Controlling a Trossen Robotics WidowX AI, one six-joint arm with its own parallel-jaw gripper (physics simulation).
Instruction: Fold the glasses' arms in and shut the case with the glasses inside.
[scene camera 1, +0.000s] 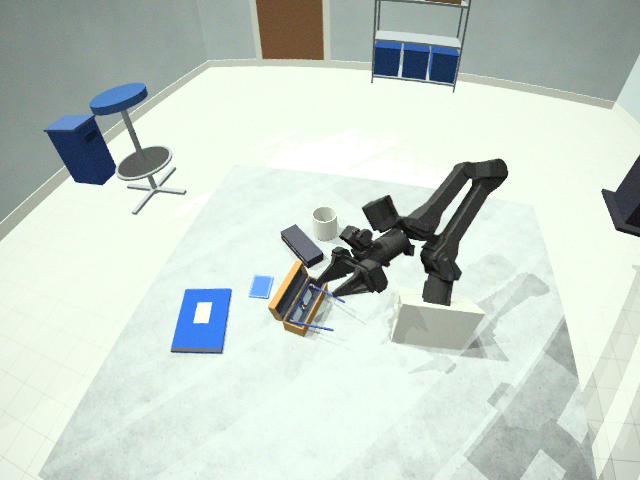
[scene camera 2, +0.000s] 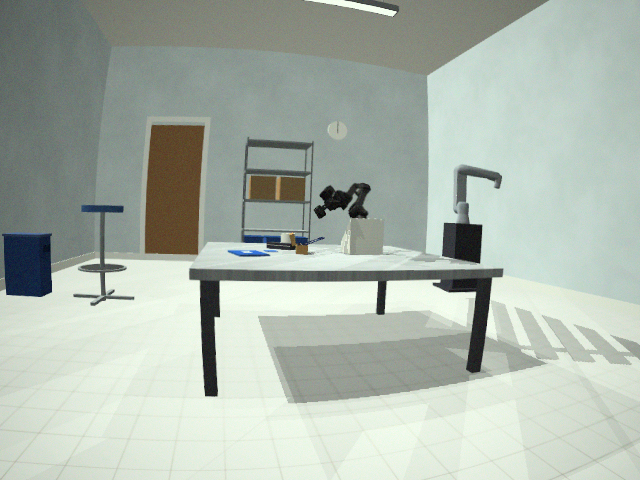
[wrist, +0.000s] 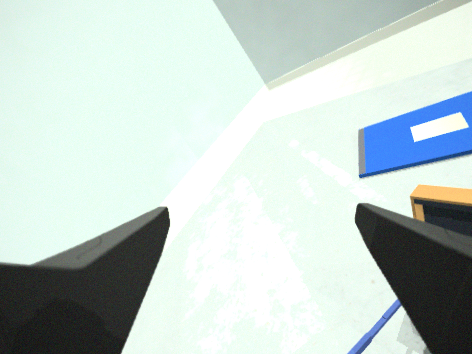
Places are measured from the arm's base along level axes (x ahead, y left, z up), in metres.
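Pixels of known places: gripper, fingertip midpoint: (scene camera 1: 324, 288) (scene camera 2: 321, 206) (wrist: 261, 213); arm's base, origin of the base link: (scene camera 1: 437, 301) (scene camera 2: 363, 226).
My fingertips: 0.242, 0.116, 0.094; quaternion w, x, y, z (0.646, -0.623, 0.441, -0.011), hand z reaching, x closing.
Ahead of a thing's pixels: the offset from my fingertips to its middle, as dx, dy, dz. "spot": to the spot under its first point.
The orange case @[spot: +0.078, +0.012, -0.209] (scene camera 1: 296, 329) (scene camera 2: 301, 249) stands open on the table, its lid @[spot: +0.136, +0.004, -0.141] (scene camera 1: 274, 306) (wrist: 442, 192) raised on the left side. The blue glasses @[+0.035, -0.062, -0.192] (scene camera 1: 308, 296) sit in the case with both arms unfolded and sticking out over its right wall. The near arm (scene camera 1: 311, 325) and the far arm (scene camera 1: 336, 298) are apart. One blue arm (wrist: 370, 335) shows low in the wrist view, partly behind the right finger. My gripper (scene camera 1: 327, 288) (scene camera 2: 319, 212) (wrist: 261, 213) is open and empty, above the case's far end and the far arm. The right finger hides part of the case in the wrist view.
A white mug @[+0.157, -0.385, -0.194] (scene camera 1: 324, 228) and a dark box @[+0.193, -0.278, -0.224] (scene camera 1: 301, 244) stand behind the case. A small blue card @[+0.246, -0.094, -0.239] (scene camera 1: 261, 286) and a blue book @[+0.352, +0.076, -0.237] (scene camera 1: 196, 335) (wrist: 390, 150) lie to its left. The arm's white base block (scene camera 1: 431, 325) (scene camera 2: 369, 237) stands to the right.
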